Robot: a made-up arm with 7 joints.
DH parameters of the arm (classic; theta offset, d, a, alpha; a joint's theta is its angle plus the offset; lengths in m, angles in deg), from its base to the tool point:
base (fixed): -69.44 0 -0.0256 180
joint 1: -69.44 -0.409 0.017 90
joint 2: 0 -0.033 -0.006 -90
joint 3: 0 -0.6 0.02 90
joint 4: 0 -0.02 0.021 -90
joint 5: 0 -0.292 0.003 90
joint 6: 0 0.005 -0.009 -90
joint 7: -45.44 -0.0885 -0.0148 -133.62
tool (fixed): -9.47 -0.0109 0 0
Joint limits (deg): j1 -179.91..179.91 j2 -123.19..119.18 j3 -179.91..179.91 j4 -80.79..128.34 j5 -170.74..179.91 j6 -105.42..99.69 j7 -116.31..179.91
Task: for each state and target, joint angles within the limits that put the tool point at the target. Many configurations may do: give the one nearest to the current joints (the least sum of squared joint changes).
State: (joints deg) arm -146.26 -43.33 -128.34 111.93 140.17 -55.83 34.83
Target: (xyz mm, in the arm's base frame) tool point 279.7 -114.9 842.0
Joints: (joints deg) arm -171.56 -5.04 -149.20 101.05 133.26 -63.49 33.08
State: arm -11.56 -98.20 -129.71 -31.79 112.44 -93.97 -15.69
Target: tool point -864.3 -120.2 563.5
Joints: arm -2.89 -78.86 -131.06 -22.90 118.09 -73.28 -16.88
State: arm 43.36 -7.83 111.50 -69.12 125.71 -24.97 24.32
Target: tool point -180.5 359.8 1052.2
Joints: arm 21.23 -34.93 106.66 -80.79 105.66 -37.45 19.06
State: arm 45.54 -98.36 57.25 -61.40 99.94 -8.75 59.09
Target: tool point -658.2 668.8 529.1
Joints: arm 38.66 -77.68 58.99 -33.84 101.84 -6.66 60.01
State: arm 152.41 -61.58 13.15 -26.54 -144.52 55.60 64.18
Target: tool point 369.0 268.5 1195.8
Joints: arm 146.13 -20.52 13.28 -24.23 -144.09 61.58 65.18
